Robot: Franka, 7 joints.
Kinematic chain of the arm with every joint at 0, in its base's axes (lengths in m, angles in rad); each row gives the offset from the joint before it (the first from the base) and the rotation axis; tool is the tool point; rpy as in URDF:
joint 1: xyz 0 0 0.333 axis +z
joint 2: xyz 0 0 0 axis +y
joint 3: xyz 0 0 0.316 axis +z
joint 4: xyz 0.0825 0 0 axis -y
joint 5: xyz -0.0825 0 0.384 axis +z
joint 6: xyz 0 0 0 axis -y
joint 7: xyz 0.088 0 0 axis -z
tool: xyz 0 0 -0.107 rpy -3.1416 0 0
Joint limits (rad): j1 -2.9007..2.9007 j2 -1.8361..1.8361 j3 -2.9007..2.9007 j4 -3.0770..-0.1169 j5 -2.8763..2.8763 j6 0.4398..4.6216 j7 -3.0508..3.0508
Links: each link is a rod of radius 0.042 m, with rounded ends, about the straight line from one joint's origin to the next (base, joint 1, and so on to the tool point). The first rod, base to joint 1, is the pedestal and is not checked.
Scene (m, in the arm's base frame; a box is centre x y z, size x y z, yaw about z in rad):
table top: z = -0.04
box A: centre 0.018 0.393 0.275 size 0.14 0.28 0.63 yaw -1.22
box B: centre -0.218 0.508 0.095 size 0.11 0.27 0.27 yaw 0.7
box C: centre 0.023 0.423 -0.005 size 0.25 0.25 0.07 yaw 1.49
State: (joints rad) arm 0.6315 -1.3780 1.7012 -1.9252 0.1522 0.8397 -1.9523
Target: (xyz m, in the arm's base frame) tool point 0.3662 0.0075 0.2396
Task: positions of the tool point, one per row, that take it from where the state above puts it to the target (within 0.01 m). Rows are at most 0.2 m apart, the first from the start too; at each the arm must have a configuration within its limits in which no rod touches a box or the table.
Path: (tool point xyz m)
1: -0.3238 0.2150 0.3696
2: -0.2968 0.1613 0.4494
3: -0.2722 0.0937 0.5135
4: -0.2444 0.0238 0.5573
5: -0.2108 -0.0375 0.5808
6: -0.1718 -0.0825 0.5867
7: -0.0898 0.0218 0.5813
8: -0.0033 0.0773 0.5240
9: 0.0514 0.0827 0.4409
10: 0.0565 0.0654 0.3630
11: 0.0257 0.0607 0.3115
12: 0.1203 0.1017 0.2957
13: 0.2438 0.0903 0.2715
14: 0.3662 0.0075 0.2396

